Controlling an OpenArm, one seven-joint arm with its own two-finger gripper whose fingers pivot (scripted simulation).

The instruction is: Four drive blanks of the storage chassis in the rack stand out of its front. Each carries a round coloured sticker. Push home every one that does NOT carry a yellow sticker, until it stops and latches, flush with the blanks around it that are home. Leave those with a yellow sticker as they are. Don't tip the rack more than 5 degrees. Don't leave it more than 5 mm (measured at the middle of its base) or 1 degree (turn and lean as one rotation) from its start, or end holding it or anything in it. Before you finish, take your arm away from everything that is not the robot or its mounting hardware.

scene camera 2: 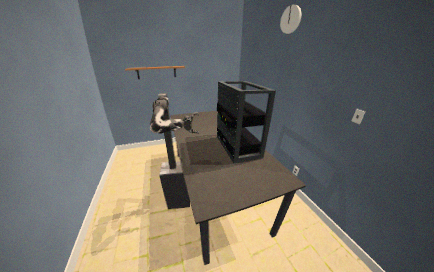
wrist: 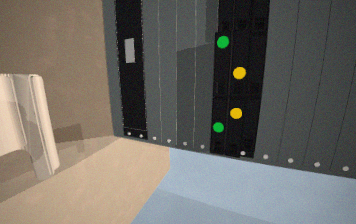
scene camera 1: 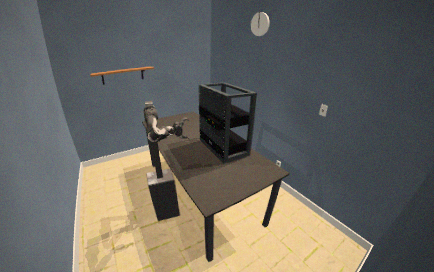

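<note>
Dark pedestal (scene camera 1: pixel 164 196), (scene camera 2: pixel 174 188).
</note>
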